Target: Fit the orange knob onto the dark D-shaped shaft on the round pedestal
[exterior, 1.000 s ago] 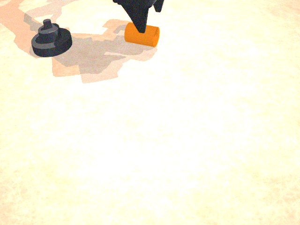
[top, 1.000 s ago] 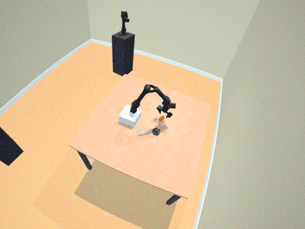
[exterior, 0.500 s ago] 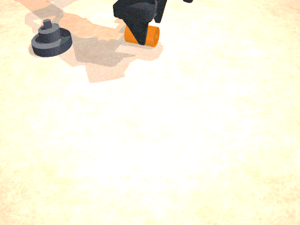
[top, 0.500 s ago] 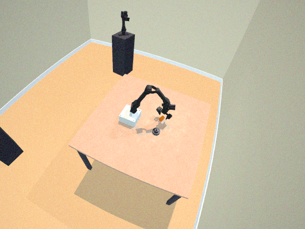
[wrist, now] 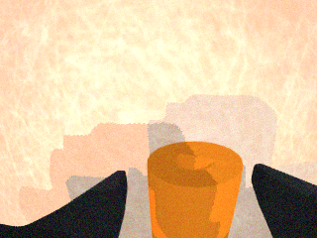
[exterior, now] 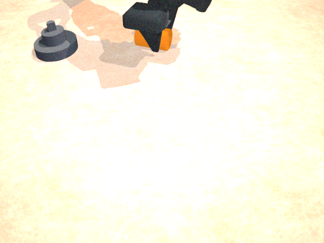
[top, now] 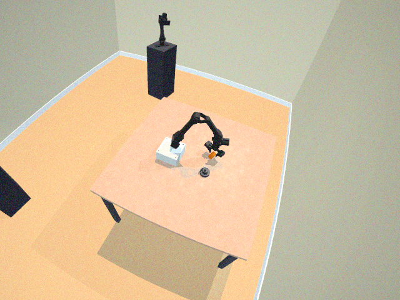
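My gripper tip is now 30 mm short of the round pedestal, 200 mm to the left of it and 20 mm below it. From my gripper tip the other things lie so: orange knob 20 mm to the right, 10 mm above.
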